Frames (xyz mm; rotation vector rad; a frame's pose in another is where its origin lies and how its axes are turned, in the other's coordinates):
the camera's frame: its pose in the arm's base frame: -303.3 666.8 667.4 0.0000 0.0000 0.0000
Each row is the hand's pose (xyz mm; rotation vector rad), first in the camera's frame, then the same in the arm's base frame.
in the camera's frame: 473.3 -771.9 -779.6 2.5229 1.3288 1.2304
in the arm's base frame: 170.0 -105.1 -112.2 2.5229 1.3288 1.2304
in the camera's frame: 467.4 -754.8 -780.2 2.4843 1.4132 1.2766
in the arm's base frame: 164.1 -88.0 -112.8 2.4843 1.4132 1.2766
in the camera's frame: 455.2 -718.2 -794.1 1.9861 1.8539 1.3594
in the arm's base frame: 151.9 -51.4 -126.7 1.9861 1.8539 1.3594
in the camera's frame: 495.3 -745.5 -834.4 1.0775 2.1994 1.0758
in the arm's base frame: 192.0 -78.7 -167.0 1.0775 2.1994 1.0758
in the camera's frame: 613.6 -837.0 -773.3 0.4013 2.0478 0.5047
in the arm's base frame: 310.3 -170.2 -105.9 0.4013 2.0478 0.5047
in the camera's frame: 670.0 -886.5 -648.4 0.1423 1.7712 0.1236
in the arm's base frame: 366.7 -219.7 19.0 0.1423 1.7712 0.1236
